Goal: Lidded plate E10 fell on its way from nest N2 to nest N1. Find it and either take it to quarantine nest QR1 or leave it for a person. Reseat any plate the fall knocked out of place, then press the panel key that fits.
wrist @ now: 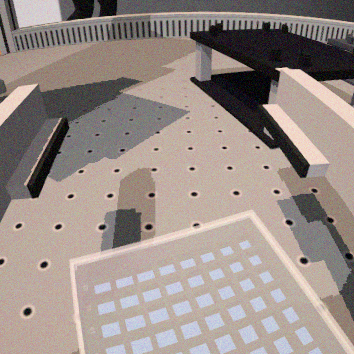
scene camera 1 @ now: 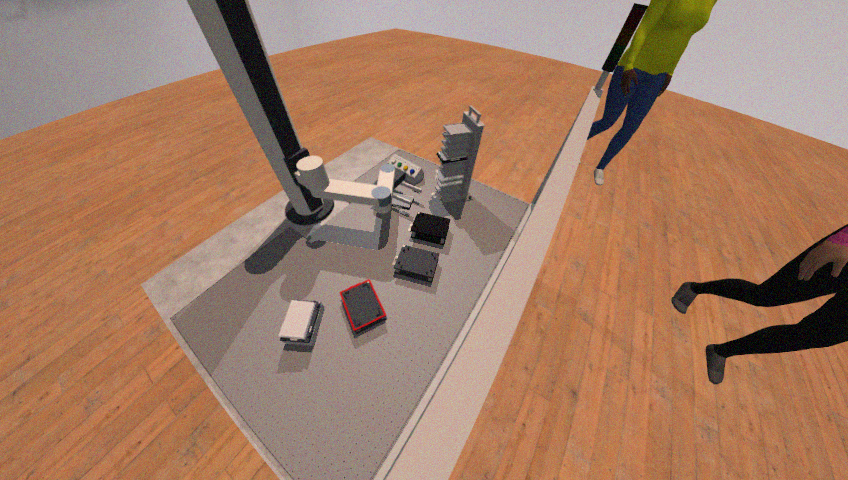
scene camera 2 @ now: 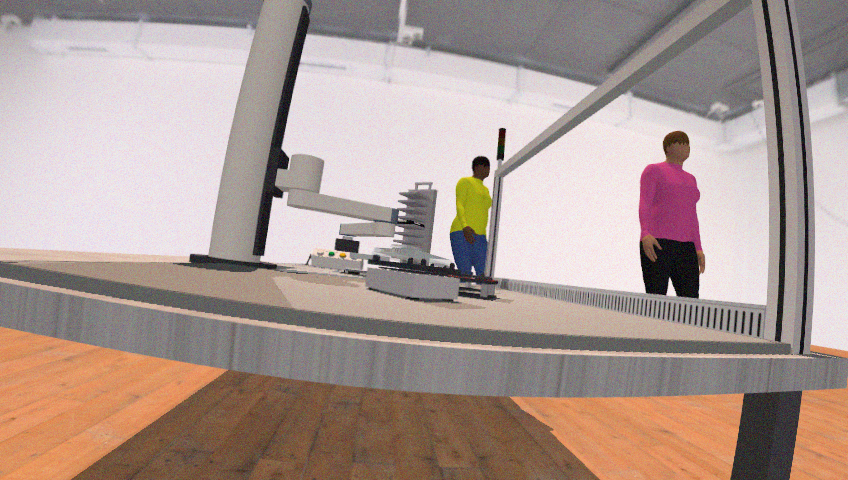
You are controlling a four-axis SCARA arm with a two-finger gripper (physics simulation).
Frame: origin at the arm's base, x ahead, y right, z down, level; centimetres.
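Seen in the pictures: gripper, fingertip midpoint: (wrist: 161, 95) (scene camera 1: 416, 196) (scene camera 2: 388, 259); arm's base, origin of the base link: (scene camera 1: 310, 207).
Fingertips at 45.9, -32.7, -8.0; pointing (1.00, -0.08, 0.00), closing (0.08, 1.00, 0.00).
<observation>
Pixels of each thing's top centre, then the offset from my fingertips to it, as dx, dy, dz.
- black nest, middle of its top: (wrist: 281, 32) (scene camera 1: 431, 222) +15.8, +10.4, +0.0
- dark grey nest, middle of its top: (scene camera 2: 459, 270) (scene camera 1: 417, 258) +21.6, +29.8, +1.0
- red-edged nest, middle of its top: (scene camera 2: 459, 274) (scene camera 1: 361, 302) +15.7, +56.7, +2.1
- key panel, middle of its top: (scene camera 2: 338, 250) (scene camera 1: 405, 161) -21.7, -19.9, -1.7
- white-topped box, middle of its top: (scene camera 2: 411, 251) (scene camera 1: 296, 317) +2.6, +74.4, -1.0
A clear, shallow plate (wrist: 186, 302) (scene camera 1: 403, 202) with pale blue squares lies on the perforated deck beside the nests; no E10 label is readable. My gripper (wrist: 161, 95) (scene camera 1: 410, 199) has its fingers apart with nothing between them; they stand above and beyond the plate's far edge in the wrist view. A black nest (wrist: 245, 42) (scene camera 1: 430, 226) with pegs is right of the fingers in the wrist view. A dark grey nest (scene camera 1: 416, 261) and a red-edged nest (scene camera 1: 363, 304) stand nearer the front in scene view 1. The key panel (scene camera 1: 405, 167) (scene camera 2: 336, 259) has coloured keys.
A shelf tower (scene camera 1: 468, 160) (scene camera 2: 429, 220) stands beyond the black nest. A white-topped box (scene camera 1: 299, 320) stands left of the red-edged nest. The arm's column (scene camera 1: 261, 95) (scene camera 2: 249, 130) rises at the left. Two people (scene camera 1: 645, 101) (scene camera 1: 773, 297) stand beyond the side barrier (scene camera 1: 505, 321).
</observation>
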